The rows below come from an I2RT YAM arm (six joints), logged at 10 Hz.
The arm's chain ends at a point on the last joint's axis. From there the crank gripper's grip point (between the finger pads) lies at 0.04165 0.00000 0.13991 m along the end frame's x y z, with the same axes.
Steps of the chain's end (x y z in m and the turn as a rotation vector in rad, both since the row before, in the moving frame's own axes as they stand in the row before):
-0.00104 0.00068 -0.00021 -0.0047 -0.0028 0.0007
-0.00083 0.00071 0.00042 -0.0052 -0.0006 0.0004
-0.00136 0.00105 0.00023 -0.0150 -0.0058 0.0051
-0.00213 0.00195 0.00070 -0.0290 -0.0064 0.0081
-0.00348 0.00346 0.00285 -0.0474 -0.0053 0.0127
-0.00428 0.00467 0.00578 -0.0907 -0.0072 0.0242
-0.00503 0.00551 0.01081 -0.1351 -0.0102 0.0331
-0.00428 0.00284 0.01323 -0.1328 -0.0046 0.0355
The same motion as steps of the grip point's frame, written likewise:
-0.00143 0.00137 -0.00010 -0.0047 -0.0028 0.0007
-0.00091 0.00145 0.00044 -0.0052 -0.0006 0.0004
-0.00218 0.00336 0.00045 -0.0150 -0.0058 0.0051
-0.00304 0.00634 0.00090 -0.0290 -0.0064 0.0081
-0.00427 0.01062 0.00290 -0.0474 -0.0053 0.0127
-0.00545 0.01835 0.00546 -0.0907 -0.0072 0.0242
-0.00679 0.02573 0.00986 -0.1351 -0.0102 0.0331
-0.00528 0.02284 0.01209 -0.1328 -0.0046 0.0355

